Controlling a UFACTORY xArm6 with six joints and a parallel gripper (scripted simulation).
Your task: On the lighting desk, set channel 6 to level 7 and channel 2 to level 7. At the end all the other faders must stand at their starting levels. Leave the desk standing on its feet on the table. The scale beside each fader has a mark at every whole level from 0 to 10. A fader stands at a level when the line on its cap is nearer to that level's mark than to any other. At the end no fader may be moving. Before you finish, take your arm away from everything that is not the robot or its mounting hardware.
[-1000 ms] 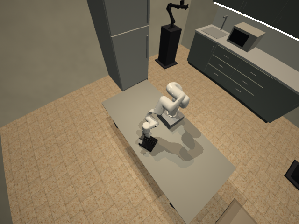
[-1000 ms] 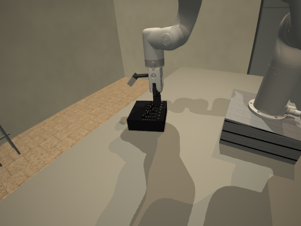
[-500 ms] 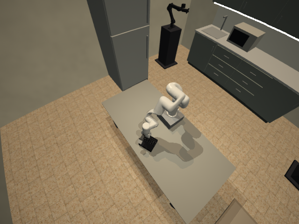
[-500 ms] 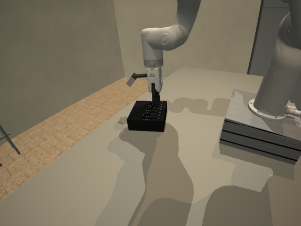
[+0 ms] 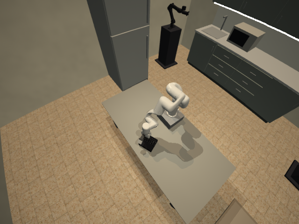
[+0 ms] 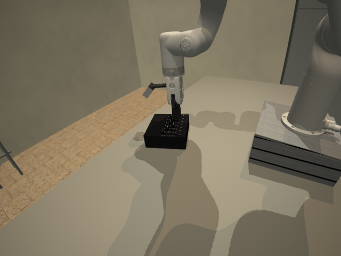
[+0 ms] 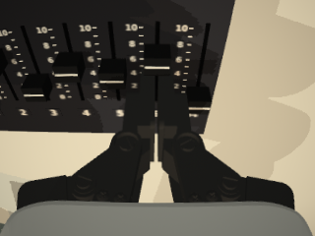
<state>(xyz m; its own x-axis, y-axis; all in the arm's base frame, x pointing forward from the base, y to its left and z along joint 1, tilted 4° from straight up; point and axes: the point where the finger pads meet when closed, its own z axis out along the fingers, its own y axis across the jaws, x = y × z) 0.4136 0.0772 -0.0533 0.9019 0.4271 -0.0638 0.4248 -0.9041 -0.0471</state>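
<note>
Now: the channel 6 fader cap 20 mm ahead of my hand, 10 mm to the left of it and 10 mm below it. The rest, counted from my hand: channel 1 fader cap (110 mm to the left, 20 mm behind, 10 mm below); then channel 2 fader cap (90 mm to the left, 20 mm behind, 10 mm below).
</note>
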